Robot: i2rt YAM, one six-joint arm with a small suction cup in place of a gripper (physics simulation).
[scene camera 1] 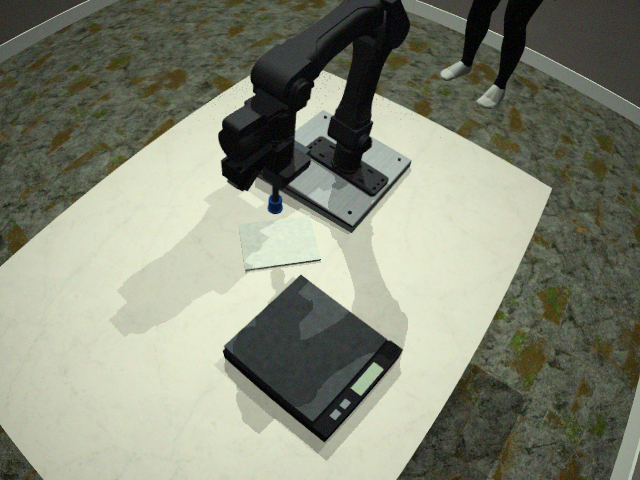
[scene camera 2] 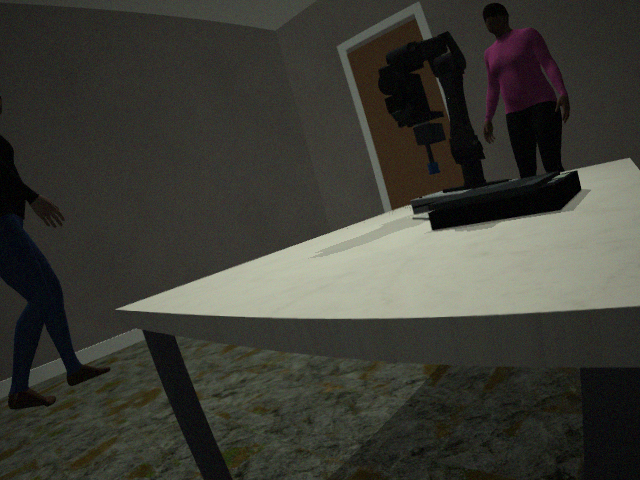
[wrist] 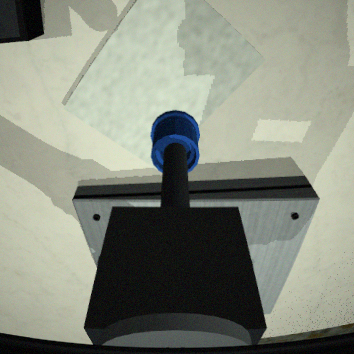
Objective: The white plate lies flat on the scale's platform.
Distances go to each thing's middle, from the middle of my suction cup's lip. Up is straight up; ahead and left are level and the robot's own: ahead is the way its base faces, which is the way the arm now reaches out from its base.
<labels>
I see the white plate [wrist: 150, 64] 1 cm to the left of my suction cup and 11 cm below it. Round my suction cup: scale [scene camera 1: 313, 357] 16 cm ahead, 22 cm to the left, 9 cm below.
</labels>
